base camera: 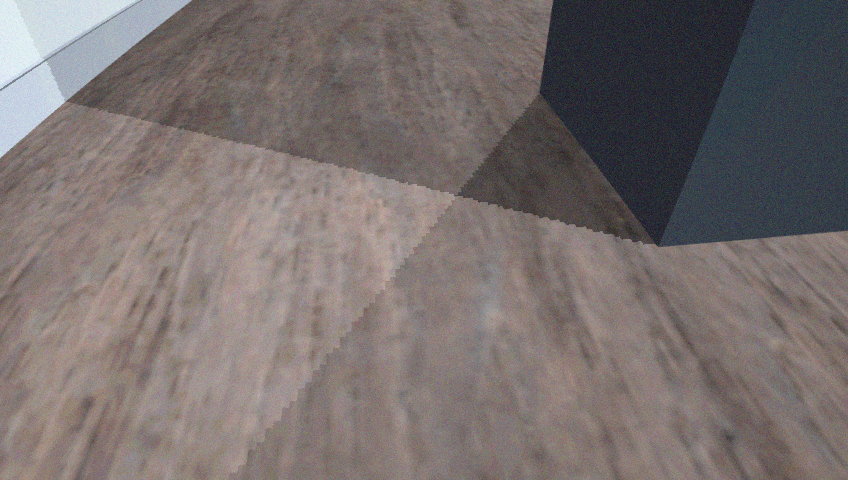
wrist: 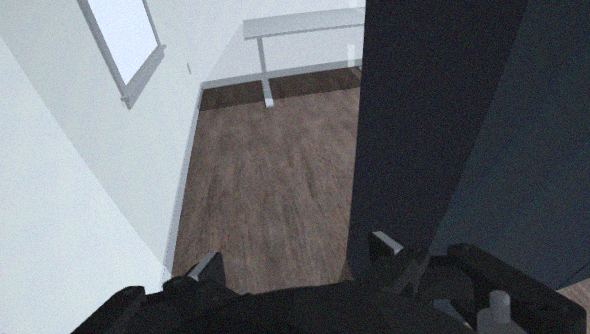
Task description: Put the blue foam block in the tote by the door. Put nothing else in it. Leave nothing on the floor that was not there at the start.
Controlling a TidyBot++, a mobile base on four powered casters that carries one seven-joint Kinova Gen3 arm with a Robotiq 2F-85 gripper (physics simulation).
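Frame: origin at the arm's base, x left, y back, z up, level; metres.
Seen in the pictures: gripper, fingertip midpoint: (wrist: 296,259).
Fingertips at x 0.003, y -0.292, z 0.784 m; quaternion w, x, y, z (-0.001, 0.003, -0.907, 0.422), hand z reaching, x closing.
A point is followed by its place in that frame.
My gripper (wrist: 296,259) {x 0.003, y -0.292, z 0.784 m} is open, with its two fingers wide apart at the bottom of the wrist view. No object shows between the fingers; floor and the side of a dark cabinet show beyond them. The blue foam block does not show in either view. The tote and the door do not show in either view.
A tall dark blue-grey cabinet (base camera: 767,130) {x -0.355, y -0.511, z -0.248 m} (wrist: 425,110) {x -0.269, y -0.638, z 0.660 m} stands on the right. A white wall (base camera: 29,71) {x 0.712, y -0.916, z -0.310 m} (wrist: 115,165) {x 0.745, y -1.127, z 0.268 m} runs along the left. A pale table (wrist: 305,25) {x -0.296, y -2.886, z 0.323 m} with a thin leg stands at the far wall. Wood floor (base camera: 357,297) {x 0.061, y -0.433, z -0.396 m} (wrist: 270,175) {x 0.149, y -1.691, z -0.397 m} runs between cabinet and wall.
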